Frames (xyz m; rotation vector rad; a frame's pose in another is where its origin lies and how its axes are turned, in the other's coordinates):
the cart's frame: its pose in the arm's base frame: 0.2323 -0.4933 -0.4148 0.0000 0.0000 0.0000
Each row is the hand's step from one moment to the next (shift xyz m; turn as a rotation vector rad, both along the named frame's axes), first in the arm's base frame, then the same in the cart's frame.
Working: the arm's base frame: its pose in the cart's frame: -0.2323 0.4933 0.4148 0.0000 0.0000 0.0000

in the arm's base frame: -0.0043 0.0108 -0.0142 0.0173 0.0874 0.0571
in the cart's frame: -0.0043 0.0108 -0.0142 0.0173 0.0874 0.0571
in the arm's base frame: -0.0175 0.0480 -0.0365 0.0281 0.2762 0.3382
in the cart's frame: -0.0175 0.0480 -0.0365 0.0281 0.2762 0.3382
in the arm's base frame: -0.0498 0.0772 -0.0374 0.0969 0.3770 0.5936
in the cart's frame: -0.0498 0.0772 -0.0374 0.0969 0.3770 0.5936
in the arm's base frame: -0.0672 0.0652 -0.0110 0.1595 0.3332 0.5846
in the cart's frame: -0.0672 0.0652 -0.0110 0.1595 0.3332 0.5846
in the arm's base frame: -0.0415 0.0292 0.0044 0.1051 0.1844 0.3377
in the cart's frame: -0.0415 0.0292 0.0044 0.1051 0.1844 0.3377
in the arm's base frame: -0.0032 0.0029 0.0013 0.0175 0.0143 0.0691
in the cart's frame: -0.0032 0.0029 0.0013 0.0175 0.0143 0.0691
